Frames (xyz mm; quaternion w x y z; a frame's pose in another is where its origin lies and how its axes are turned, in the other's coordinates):
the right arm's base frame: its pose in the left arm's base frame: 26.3 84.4 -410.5 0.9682 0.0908 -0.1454 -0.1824
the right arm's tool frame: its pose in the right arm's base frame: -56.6 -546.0 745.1 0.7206 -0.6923 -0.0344 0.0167
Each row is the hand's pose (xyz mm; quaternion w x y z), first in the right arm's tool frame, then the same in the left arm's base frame.
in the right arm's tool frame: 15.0 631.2 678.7 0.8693 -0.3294 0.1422 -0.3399
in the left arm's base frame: -34.7 240.1 -260.2 0.3848 -0.7476 -0.0401 -0.5399
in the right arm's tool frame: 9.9 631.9 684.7 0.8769 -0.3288 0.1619 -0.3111
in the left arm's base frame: -37.5 247.5 -260.8 0.3975 -0.7478 -0.0077 -0.5318
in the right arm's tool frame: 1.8 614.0 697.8 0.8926 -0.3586 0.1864 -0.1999
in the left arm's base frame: -47.8 259.6 -243.4 0.4158 -0.7762 0.0854 -0.4663
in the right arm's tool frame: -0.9 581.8 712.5 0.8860 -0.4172 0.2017 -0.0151
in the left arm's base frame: -57.9 269.3 -210.8 0.4155 -0.8157 0.2233 -0.3348
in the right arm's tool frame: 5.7 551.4 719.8 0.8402 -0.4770 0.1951 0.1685
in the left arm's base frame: -60.7 269.5 -178.9 0.3842 -0.8369 0.3447 -0.1823
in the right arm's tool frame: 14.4 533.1 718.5 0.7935 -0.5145 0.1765 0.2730
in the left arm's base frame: -59.5 262.8 -159.8 0.3484 -0.8421 0.4035 -0.0819
